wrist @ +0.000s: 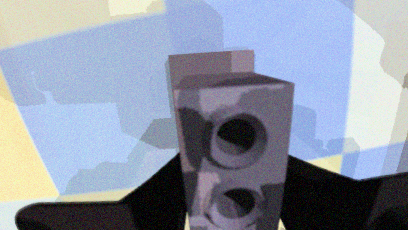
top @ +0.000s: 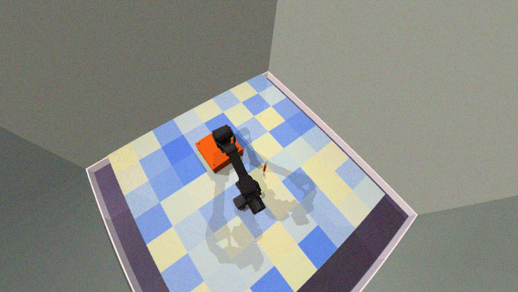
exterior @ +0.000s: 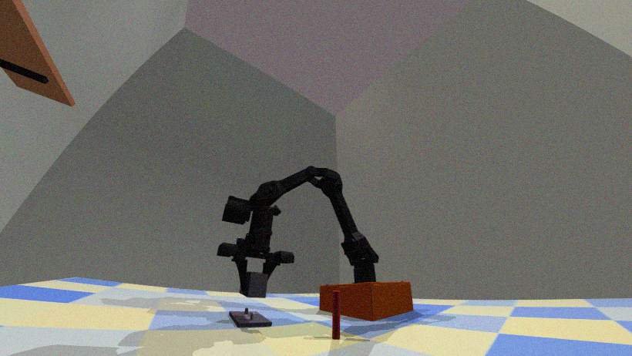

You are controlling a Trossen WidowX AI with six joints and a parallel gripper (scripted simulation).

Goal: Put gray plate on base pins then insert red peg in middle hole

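Right now my gripper tip is 30 mm below the gray plate. The rest, counted from my gripper tip: red peg 180 mm to the left, 110 mm behind, 20 mm below; then base 50 mm below.
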